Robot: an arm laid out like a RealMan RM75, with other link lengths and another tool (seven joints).
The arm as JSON. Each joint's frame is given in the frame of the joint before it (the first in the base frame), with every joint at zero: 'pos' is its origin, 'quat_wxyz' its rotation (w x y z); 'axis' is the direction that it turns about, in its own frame. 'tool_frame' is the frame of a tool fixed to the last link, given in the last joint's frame.
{
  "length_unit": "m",
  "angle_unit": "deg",
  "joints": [
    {
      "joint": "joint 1",
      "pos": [
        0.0,
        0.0,
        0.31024
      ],
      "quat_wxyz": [
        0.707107,
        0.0,
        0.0,
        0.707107
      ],
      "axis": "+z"
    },
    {
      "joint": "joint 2",
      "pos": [
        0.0,
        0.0,
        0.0
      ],
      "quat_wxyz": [
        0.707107,
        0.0,
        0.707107,
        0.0
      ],
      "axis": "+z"
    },
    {
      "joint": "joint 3",
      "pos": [
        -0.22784,
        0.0,
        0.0
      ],
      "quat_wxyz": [
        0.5,
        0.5,
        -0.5,
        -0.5
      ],
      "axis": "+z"
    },
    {
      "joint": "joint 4",
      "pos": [
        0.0,
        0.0,
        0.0
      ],
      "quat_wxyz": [
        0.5,
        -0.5,
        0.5,
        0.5
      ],
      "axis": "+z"
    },
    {
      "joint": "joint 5",
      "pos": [
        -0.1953,
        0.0,
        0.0
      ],
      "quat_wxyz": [
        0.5,
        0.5,
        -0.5,
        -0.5
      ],
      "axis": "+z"
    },
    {
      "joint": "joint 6",
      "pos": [
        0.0,
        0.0,
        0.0
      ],
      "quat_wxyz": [
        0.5,
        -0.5,
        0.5,
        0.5
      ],
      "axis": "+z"
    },
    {
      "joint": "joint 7",
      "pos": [
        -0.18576,
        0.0,
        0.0
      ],
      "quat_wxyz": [
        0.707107,
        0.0,
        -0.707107,
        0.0
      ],
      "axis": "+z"
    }
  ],
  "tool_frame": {
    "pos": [
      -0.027,
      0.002,
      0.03
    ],
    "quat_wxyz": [
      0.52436,
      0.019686,
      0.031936,
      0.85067
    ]
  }
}
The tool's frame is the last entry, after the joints.
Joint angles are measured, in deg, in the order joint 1, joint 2, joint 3, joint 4, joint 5, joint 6, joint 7. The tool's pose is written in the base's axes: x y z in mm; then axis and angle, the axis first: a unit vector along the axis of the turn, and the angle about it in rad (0 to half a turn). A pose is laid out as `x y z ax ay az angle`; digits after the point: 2 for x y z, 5 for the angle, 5 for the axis.
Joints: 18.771 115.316 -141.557 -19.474 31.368 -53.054 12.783
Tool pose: 301.78 347.78 -3.27 -0.43794 -0.81624 -0.37679 2.47212
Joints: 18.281 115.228 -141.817 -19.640 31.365 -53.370 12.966
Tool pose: 302.96 345.00 -3.44 -0.44040 -0.81548 -0.37555 2.46953
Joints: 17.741 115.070 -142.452 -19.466 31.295 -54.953 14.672
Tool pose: 302.54 341.07 -2.56 -0.44858 -0.81399 -0.36906 2.44565
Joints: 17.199 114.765 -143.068 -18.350 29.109 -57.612 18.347
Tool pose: 302.23 333.70 -3.23 -0.45820 -0.81740 -0.34915 2.42220
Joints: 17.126 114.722 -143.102 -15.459 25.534 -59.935 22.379
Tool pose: 308.04 325.21 -5.29 -0.46694 -0.82143 -0.32744 2.43085
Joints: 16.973 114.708 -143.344 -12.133 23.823 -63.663 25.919
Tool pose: 313.60 317.65 -1.28 -0.47654 -0.82114 -0.31407 2.41796
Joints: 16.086 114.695 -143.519 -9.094 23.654 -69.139 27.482
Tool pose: 315.93 308.79 9.08 -0.47609 -0.82243 -0.31136 2.37966
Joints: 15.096 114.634 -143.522 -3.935 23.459 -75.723 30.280
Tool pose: 325.75 296.03 24.80 -0.48204 -0.81885 -0.31165 2.35049
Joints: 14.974 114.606 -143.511 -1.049 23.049 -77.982 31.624
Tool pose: 332.91 290.46 31.09 -0.48512 -0.81698 -0.31179 2.35717
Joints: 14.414 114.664 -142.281 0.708 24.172 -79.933 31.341
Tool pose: 339.27 288.51 43.40 -0.48347 -0.80931 -0.33358 2.34060
